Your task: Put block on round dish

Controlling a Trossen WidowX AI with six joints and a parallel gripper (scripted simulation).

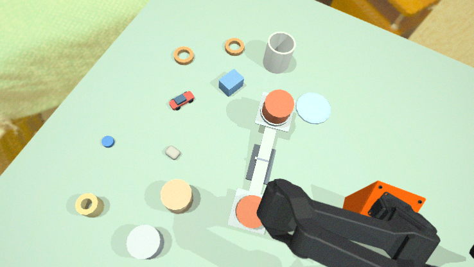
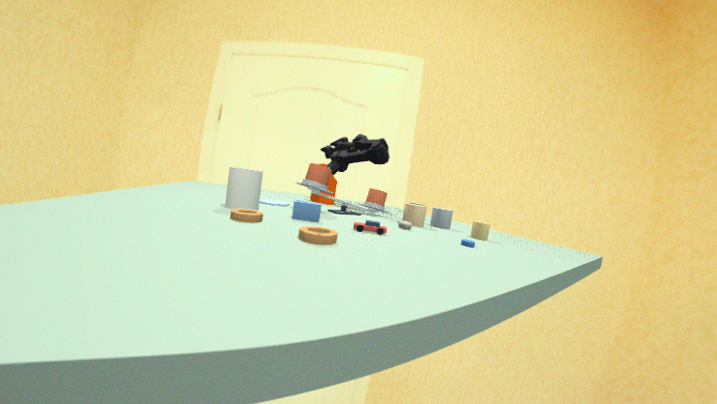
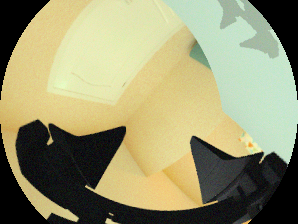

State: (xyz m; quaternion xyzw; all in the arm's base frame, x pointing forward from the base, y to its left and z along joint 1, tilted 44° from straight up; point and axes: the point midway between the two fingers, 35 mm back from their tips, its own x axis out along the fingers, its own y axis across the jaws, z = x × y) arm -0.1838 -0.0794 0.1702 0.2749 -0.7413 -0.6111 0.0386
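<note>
My gripper tip is now 49 cm short of the grey block, 8 cm to the right of it and 25 cm above it. Also, from my gripper tip: balance beam (52 cm ahead, 5 cm to the right, 26 cm below); balance (52 cm ahead, 5 cm to the right, 27 cm below); pale blue round dish (46 cm ahead, 28 cm to the right, 29 cm below).
</note>
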